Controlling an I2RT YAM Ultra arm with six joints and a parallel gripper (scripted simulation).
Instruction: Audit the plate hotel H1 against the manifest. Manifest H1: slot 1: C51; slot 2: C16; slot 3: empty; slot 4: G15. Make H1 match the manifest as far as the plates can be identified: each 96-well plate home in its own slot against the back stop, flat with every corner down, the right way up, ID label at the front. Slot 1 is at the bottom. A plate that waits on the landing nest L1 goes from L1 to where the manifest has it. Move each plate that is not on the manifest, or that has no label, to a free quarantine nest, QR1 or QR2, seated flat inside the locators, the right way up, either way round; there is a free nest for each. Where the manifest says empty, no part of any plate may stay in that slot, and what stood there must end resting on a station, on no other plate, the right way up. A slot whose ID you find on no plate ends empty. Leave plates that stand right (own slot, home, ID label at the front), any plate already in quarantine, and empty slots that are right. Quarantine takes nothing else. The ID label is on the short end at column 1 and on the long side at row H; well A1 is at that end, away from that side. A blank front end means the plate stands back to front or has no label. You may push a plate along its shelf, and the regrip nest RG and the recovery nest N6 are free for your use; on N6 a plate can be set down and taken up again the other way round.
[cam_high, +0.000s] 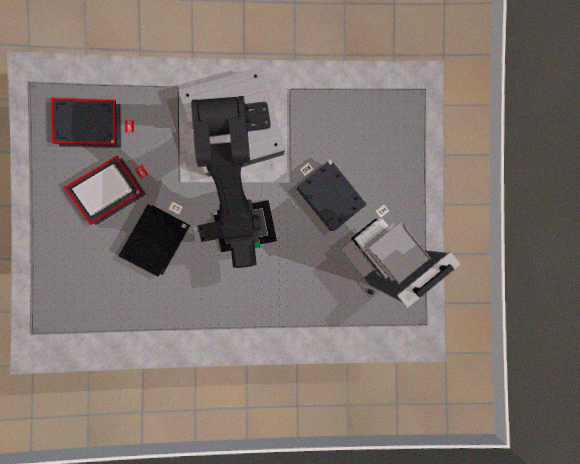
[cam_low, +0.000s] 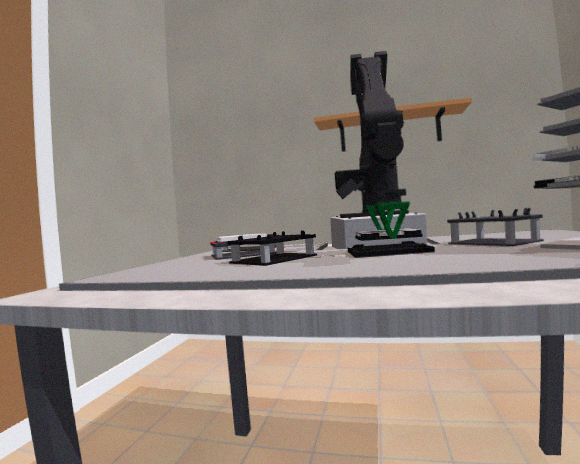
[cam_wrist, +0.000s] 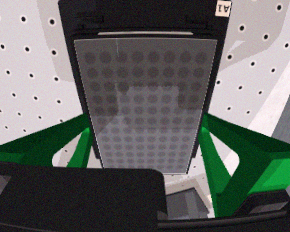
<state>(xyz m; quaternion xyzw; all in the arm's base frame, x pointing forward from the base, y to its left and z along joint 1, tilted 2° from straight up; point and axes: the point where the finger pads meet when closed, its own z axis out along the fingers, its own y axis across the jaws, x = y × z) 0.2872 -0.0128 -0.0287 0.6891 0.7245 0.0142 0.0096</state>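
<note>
Now: hand 4 cm above the recovery nest N6. Round my hand: regrip nest RG: 25 cm to the left, 5 cm behind, 1 cm above; then landing nest L1: 26 cm to the right; then white plate: 37 cm to the right, 16 cm behind, 1 cm above.
</note>
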